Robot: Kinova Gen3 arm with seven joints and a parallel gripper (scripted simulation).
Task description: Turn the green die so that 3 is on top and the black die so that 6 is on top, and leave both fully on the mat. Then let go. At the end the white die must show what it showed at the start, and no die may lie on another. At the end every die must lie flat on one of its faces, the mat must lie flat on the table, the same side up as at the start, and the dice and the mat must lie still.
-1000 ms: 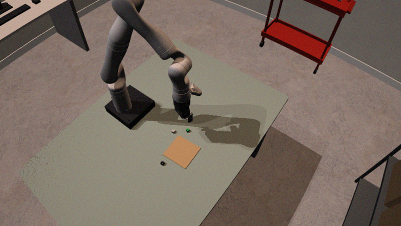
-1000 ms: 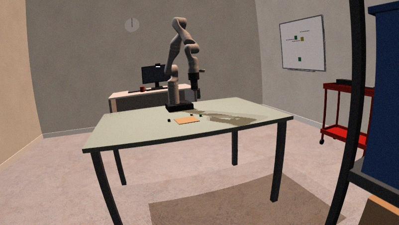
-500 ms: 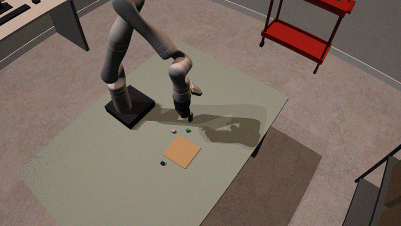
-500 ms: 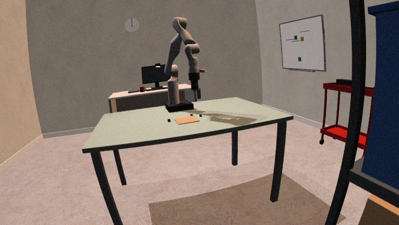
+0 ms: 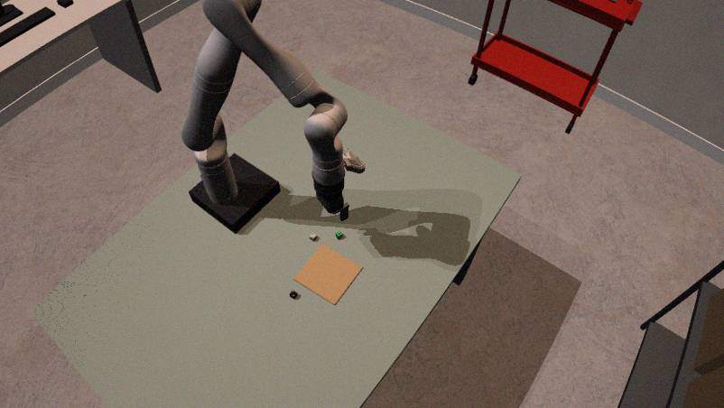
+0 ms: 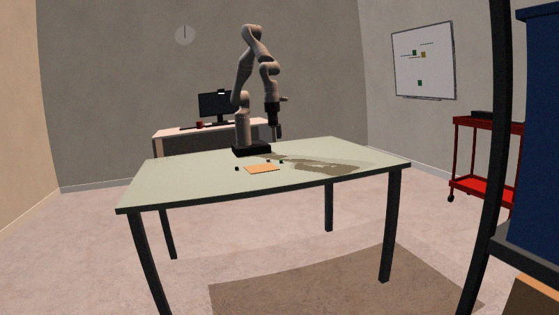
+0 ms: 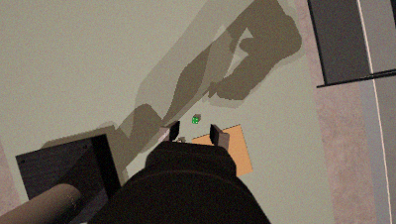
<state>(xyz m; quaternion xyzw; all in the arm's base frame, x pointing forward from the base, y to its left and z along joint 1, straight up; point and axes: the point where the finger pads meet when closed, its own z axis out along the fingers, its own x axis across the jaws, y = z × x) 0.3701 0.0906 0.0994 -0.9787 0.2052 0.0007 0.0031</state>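
My gripper is now 14 cm above the green die. Round my hand: white die 6 cm behind, 5 cm to the right, 14 cm below; then black die 23 cm to the right, 14 cm below; then orange mat 4 cm ahead, 12 cm to the right, 15 cm below.
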